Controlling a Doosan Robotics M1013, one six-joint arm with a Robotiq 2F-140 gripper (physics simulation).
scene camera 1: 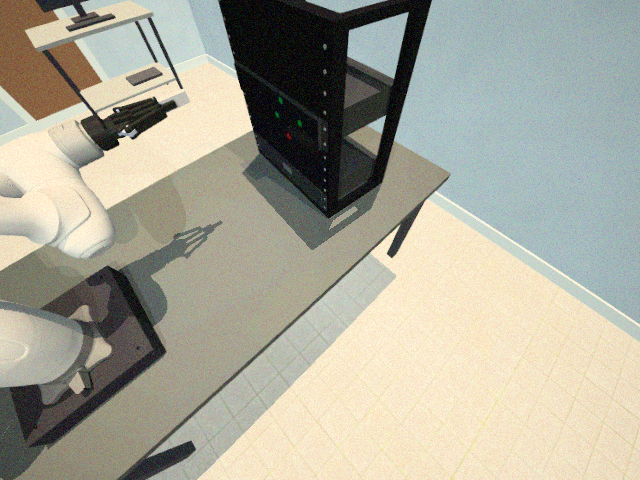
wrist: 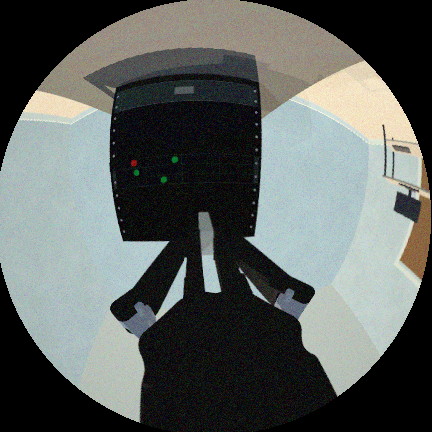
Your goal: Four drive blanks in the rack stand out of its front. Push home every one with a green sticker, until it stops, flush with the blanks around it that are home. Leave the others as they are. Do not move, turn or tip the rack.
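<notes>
The black rack (scene camera 1: 336, 170) (wrist: 258, 145) stands upright on the table. Its front has three green stickers: one (scene camera 1: 280, 100), another (scene camera 1: 277, 114) and a third (scene camera 1: 299, 124). They also show in the wrist view as a green sticker (wrist: 174, 159), a second green sticker (wrist: 163, 179) and a third green sticker (wrist: 136, 172). A red sticker (scene camera 1: 288, 136) (wrist: 134, 163) sits near that third one. The blanks' faces are too dark to tell which stand out. My gripper (scene camera 1: 178, 99) (wrist: 203, 220) is shut and empty, with a pale tip, apart from the rack's front.
The table (scene camera 1: 248, 268) carries the rack and the arm's dark base plate (scene camera 1: 129, 356). The rack's side is open, with a shelf (scene camera 1: 364, 111) inside. A blue wall (scene camera 1: 516, 129) is behind. A side desk (scene camera 1: 93, 23) with a monitor stands at the back left.
</notes>
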